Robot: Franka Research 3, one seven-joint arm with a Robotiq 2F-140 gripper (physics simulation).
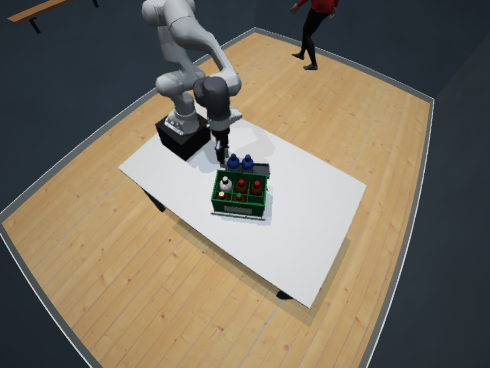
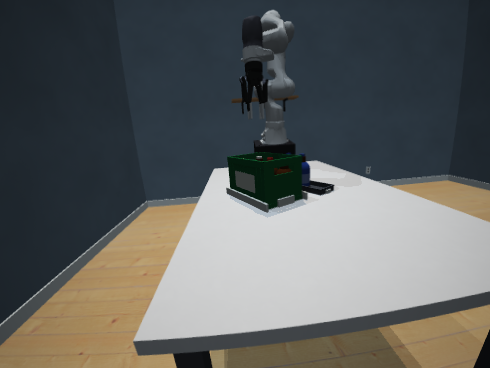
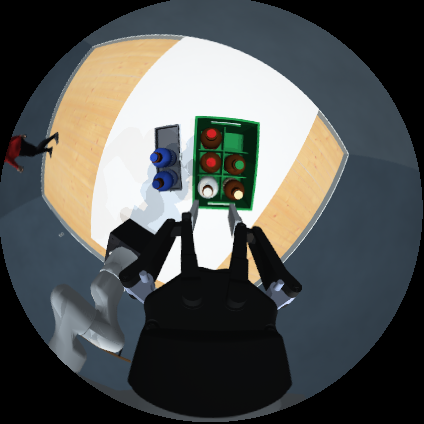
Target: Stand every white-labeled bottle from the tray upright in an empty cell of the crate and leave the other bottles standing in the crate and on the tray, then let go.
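Note:
The green crate [image 1: 238,207] [image 2: 265,180] [image 3: 255,165] has six cells. A white bottle [image 1: 225,185] [image 3: 207,187] stands upright in a corner cell. Two red-capped brown bottles [image 1: 241,187] [image 3: 211,162] stand in the same row. A green-capped brown bottle [image 1: 239,198] [image 3: 235,164] and a cream-capped brown bottle [image 1: 222,195] [image 3: 234,189] stand in the other row, whose end cell is empty. Two blue bottles [image 1: 233,162] [image 3: 161,158] stand on the dark tray [image 1: 262,169] [image 2: 320,187] [image 3: 167,135]. My gripper [image 2: 255,114] [image 3: 213,208] is open and empty, above the table and clear of the bottles.
The tray stands beside the crate on the white table [image 1: 300,225] [image 2: 310,260] [image 3: 210,75]. Low grey rails [image 1: 237,216] [image 2: 247,199] border the crate's foot. The arm's black base block [image 1: 184,137] stands at one end of the table. A person in red [image 1: 315,30] [image 3: 20,150] is on the floor beyond it.

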